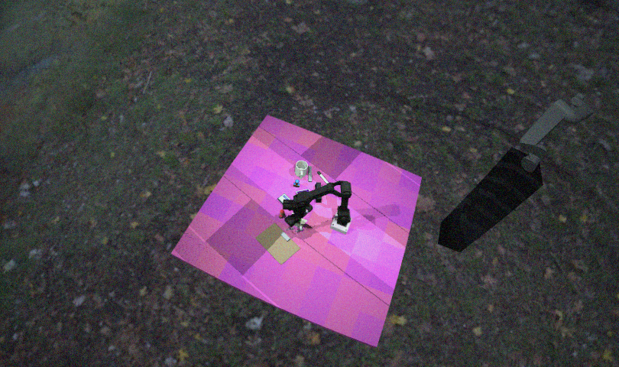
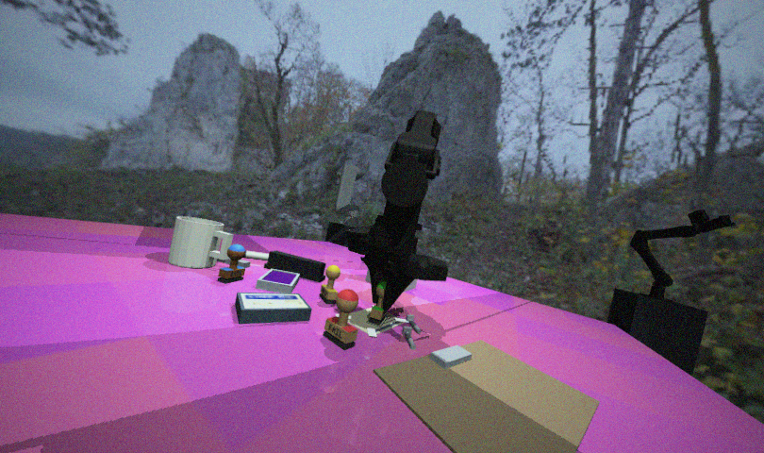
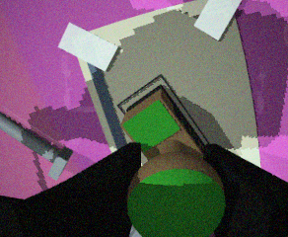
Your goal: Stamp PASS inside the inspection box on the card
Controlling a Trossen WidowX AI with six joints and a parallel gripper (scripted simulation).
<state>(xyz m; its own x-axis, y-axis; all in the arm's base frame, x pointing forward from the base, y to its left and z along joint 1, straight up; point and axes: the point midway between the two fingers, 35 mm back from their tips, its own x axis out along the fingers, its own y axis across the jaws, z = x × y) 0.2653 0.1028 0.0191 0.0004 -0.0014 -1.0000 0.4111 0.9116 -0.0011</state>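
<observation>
Now: gripper tip right at the green-knobbed stamp. The rest, counted from my gripper tip: red-knobbed stamp 10 cm ahead; then yellow-knobbed stamp 1 cm ahead, 10 cm to the right; then white card 1 cm to the right, 3 cm below.
</observation>
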